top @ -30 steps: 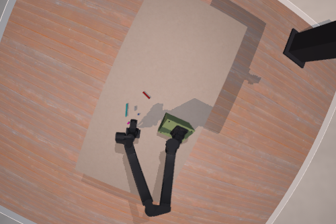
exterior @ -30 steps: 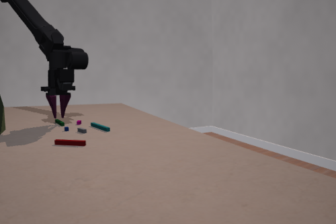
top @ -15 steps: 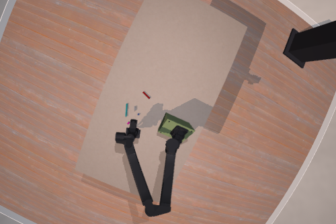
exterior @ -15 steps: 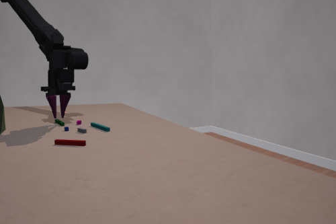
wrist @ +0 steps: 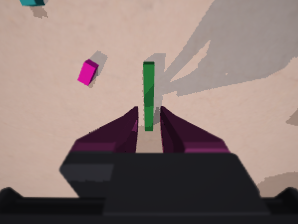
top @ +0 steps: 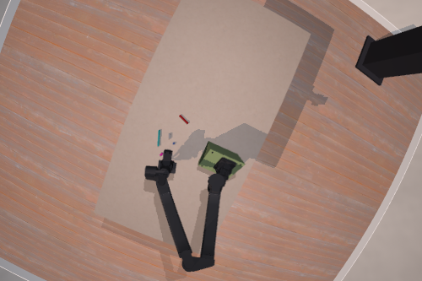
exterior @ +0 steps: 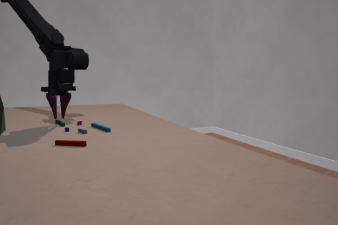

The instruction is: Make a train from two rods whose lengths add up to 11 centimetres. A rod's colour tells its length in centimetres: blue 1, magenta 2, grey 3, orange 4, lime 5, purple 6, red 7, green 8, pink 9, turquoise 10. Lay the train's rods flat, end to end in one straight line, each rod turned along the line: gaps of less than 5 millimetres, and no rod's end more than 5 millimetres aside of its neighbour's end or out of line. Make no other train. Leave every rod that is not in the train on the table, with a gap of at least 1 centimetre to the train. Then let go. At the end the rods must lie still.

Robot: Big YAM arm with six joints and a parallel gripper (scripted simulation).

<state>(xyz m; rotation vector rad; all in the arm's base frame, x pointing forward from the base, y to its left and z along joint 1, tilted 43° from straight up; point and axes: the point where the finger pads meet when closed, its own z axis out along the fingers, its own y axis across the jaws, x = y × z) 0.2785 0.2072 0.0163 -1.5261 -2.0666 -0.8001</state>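
My hand is 20 mm above the green rod. From my hand the other things lie so: magenta rod: 60 mm ahead, 20 mm to the right, 20 mm below; grey rod: 70 mm ahead, 140 mm to the right, 20 mm below; blue rod: 20 mm ahead, 110 mm to the right, 20 mm below.
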